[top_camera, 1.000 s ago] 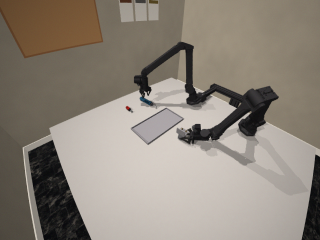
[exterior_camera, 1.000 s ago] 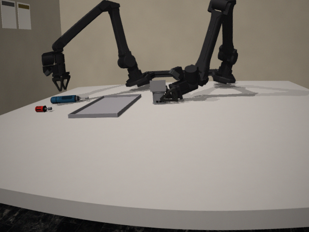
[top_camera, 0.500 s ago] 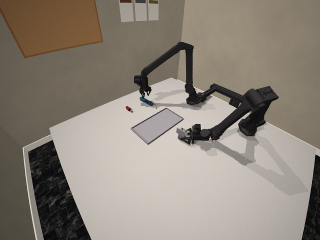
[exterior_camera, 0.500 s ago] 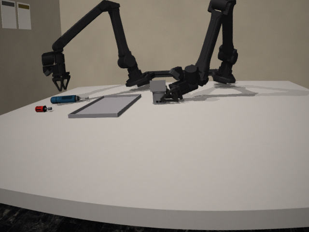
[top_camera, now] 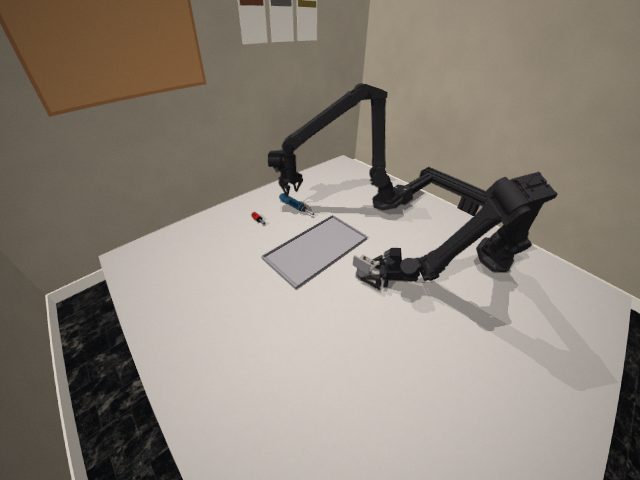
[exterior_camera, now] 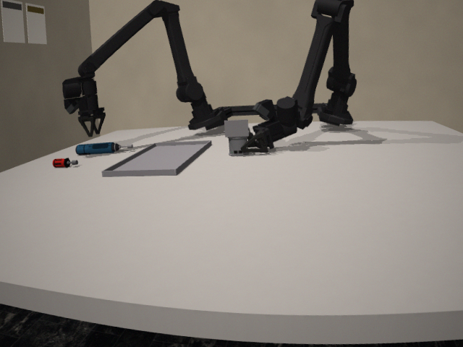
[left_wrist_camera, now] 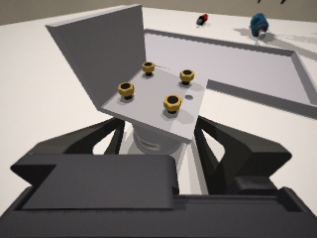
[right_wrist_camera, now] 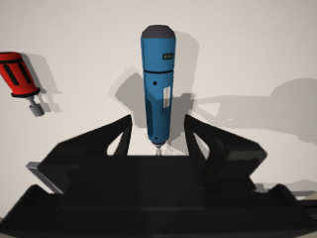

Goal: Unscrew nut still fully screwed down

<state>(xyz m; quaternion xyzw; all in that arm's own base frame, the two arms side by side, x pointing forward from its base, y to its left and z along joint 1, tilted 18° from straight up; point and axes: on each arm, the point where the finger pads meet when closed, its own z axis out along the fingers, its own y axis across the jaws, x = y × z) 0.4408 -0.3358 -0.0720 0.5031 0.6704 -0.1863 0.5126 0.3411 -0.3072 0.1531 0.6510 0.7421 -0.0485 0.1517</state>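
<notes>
Right now my left hand is 10 mm below the joint module. Round my left hand: short red-handled tool 90 mm ahead, 570 mm to the right, 10 mm below; l-shaped bracket 50 mm above; grey tray 30 mm ahead, 240 mm to the right, 20 mm below.
</notes>
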